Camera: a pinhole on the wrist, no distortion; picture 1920 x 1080 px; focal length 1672.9 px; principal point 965.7 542.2 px. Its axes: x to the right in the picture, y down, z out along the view. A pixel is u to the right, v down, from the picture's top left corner.
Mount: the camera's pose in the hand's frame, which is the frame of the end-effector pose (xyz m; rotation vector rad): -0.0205 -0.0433 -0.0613 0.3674 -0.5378 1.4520
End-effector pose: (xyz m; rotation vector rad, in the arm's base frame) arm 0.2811 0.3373 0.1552 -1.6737 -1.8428 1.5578
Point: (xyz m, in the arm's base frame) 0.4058 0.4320 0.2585
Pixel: behind the camera
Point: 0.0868 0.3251 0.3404
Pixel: 180 392
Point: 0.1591 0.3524 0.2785
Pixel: 298 125
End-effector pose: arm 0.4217 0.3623 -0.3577 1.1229 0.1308 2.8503
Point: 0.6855 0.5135 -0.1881
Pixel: 1521 546
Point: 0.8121 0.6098 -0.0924
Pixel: 1375 531
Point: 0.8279 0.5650 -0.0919
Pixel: 1514 590
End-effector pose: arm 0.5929 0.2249 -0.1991 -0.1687 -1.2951 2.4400
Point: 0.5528 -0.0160 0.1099
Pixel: 1696 412
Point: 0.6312 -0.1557 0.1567
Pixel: 1773 810
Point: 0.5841 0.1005 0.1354
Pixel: 1215 325
